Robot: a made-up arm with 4 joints. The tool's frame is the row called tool.
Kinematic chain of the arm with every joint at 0, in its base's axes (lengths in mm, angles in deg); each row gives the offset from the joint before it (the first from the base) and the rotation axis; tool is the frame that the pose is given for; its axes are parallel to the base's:
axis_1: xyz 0 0 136.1 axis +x
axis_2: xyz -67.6 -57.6 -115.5 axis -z
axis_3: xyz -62.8 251.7 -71 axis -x
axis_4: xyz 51.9 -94.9 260 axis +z
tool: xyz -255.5 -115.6 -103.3
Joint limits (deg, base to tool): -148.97..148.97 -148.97..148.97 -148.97..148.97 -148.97..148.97
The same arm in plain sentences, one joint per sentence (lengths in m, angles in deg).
The arm has four revolute joints in a row. What follows holds with every joint at zero, and every direction is one of the base frame's.
Joint 1 lies 0.1361 m along +z from the base frame's origin and turns about +x, from -148.97 to 148.97 deg.
Joint 2 lies 0.0676 m along -x and 0.0576 m along -y and 0.1155 m along -z from joint 1 and turns about -z, from -148.97 to 148.97 deg.
Joint 3 lies 0.0628 m along -x and 0.2517 m along +y and 0.0710 m along -z from joint 2 and turns about -x, from -148.97 to 148.97 deg.
Joint 4 lies 0.0519 m along +x and 0.0949 m along -y and 0.2600 m along +z from joint 3 and turns about +z, from -148.97 to 148.97 deg.
The tool frame, which is the frame that the pose is given for, lies 0.2555 m along -x and 0.1156 m along -y and 0.1033 m along -z from joint 4; its axes are parallel to the base frame's.

